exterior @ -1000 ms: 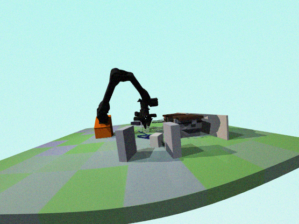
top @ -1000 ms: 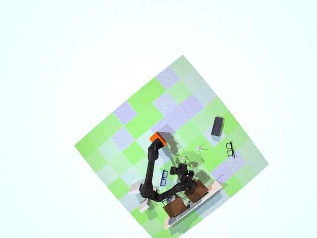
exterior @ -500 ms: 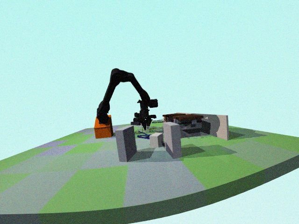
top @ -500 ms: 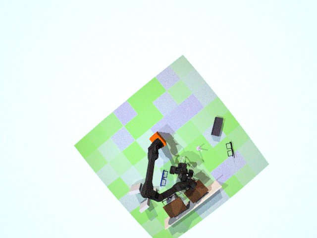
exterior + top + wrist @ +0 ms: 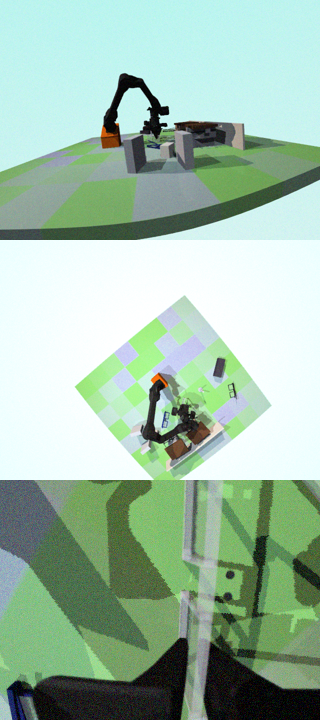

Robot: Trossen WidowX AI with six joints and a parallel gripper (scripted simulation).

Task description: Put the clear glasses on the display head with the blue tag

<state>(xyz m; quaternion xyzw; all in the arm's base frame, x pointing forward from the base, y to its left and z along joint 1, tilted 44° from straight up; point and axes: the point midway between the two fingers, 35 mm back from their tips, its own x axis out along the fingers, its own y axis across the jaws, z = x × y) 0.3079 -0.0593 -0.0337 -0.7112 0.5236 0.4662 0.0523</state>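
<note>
Right now the pin stand is 230 mm to the left of my gripper tip, 20 mm behind it and 10 mm above it. Also, from my gripper tip: pale wall: 310 mm ahead, 130 mm to the right, 40 mm above; dark box: 480 mm to the left, 60 mm behind; brown display head: 180 mm ahead, 40 mm above, 20 mm to the right.
</note>
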